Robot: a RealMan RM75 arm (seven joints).
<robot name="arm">
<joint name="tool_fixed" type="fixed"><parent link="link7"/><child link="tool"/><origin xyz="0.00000 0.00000 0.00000" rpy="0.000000 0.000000 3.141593"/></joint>
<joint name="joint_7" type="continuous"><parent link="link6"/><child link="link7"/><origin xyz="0.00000 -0.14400 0.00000" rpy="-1.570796 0.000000 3.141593"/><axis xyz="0 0 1"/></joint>
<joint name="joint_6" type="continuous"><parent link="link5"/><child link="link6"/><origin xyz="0.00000 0.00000 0.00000" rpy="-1.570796 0.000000 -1.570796"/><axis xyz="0 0 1"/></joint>
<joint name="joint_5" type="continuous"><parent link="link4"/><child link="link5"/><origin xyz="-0.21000 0.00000 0.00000" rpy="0.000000 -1.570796 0.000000"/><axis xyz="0 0 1"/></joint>
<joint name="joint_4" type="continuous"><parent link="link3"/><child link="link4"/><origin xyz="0.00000 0.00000 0.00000" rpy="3.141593 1.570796 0.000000"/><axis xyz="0 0 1"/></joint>
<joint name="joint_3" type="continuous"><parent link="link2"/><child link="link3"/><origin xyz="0.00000 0.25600 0.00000" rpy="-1.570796 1.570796 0.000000"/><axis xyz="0 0 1"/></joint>
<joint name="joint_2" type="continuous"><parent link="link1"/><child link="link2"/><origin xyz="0.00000 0.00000 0.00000" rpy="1.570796 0.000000 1.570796"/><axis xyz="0 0 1"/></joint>
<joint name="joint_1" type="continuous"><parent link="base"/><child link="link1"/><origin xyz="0.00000 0.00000 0.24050" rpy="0.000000 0.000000 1.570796"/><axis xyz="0 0 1"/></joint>
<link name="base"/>
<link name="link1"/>
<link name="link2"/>
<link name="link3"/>
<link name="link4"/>
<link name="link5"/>
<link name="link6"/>
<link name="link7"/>
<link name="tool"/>
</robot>
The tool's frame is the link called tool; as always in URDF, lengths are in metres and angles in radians. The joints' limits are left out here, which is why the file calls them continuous.
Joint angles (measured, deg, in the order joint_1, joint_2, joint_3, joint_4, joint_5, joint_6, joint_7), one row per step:
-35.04 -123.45 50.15 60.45 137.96 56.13 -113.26
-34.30 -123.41 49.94 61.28 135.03 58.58 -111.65
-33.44 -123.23 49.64 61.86 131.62 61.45 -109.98
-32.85 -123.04 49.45 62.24 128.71 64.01 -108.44
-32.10 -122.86 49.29 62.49 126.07 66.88 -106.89
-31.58 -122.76 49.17 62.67 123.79 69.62 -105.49
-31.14 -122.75 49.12 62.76 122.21 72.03 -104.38
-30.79 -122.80 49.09 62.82 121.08 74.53 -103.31
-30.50 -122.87 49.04 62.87 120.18 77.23 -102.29
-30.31 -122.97 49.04 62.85 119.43 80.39 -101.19
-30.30 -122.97 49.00 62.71 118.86 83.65 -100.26
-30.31 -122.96 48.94 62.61 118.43 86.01 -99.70
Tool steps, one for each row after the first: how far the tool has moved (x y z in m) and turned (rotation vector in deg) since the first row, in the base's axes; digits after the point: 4 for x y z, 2 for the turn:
0.0036 -0.0048 0.0003 -1.20 -2.02 -1.53
0.0066 -0.0107 0.0008 -2.65 -4.52 -3.12
0.0104 -0.0156 0.0011 -4.01 -6.57 -4.86
0.0127 -0.0221 0.0007 -5.74 -8.46 -6.52
0.0161 -0.0279 -0.0002 -7.47 -10.17 -8.31
0.0185 -0.0336 -0.0019 -9.16 -11.45 -9.75
0.0209 -0.0395 -0.0043 -11.10 -12.43 -11.18
0.0234 -0.0459 -0.0068 -13.27 -13.34 -12.65
0.0266 -0.0533 -0.0102 -15.97 -14.23 -14.37
0.0299 -0.0604 -0.0131 -18.82 -15.09 -16.06
0.0323 -0.0656 -0.0147 -20.84 -15.81 -17.23

